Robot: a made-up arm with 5 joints.
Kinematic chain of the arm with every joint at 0, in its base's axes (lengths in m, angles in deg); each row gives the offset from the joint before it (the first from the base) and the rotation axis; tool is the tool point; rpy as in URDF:
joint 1: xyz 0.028 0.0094 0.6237 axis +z
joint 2: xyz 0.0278 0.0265 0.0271 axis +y
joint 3: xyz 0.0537 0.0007 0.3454 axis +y
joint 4: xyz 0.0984 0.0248 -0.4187 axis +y
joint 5: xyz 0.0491 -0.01 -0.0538 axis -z
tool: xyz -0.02 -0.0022 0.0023 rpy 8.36 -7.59 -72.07
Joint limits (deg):
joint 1: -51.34..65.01
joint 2: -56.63..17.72
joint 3: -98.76..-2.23
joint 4: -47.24..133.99
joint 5: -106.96..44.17
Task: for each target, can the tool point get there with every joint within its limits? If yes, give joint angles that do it. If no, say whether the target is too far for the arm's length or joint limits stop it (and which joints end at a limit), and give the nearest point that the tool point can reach.
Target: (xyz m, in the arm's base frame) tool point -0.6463 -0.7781 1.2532
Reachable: no: too far | nearest point -0.1150 -0.1577 1.3329 | short by 0.821 m
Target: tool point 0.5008 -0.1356 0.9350
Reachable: yes | joints -22.94 -3.97 -72.25 103.10 32.03
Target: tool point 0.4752 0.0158 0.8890
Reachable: yes | joints -3.21 -10.22 -59.80 102.18 -25.33
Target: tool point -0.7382 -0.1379 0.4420
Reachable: no: joint limits stop it (at a limit: joint 1, joint 2, joint 3, joint 5) | nearest point 0.0237 0.1288 0.5248 | short by 0.811 m
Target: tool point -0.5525 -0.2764 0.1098
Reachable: no: joint limits stop it (at a limit: joint 1, joint 2, joint 3, joint 5) | nearest point 0.1226 -0.0712 0.4714 | short by 0.793 m
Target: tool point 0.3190 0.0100 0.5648
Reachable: yes | joints -6.75 1.40 -18.18 62.88 -14.62
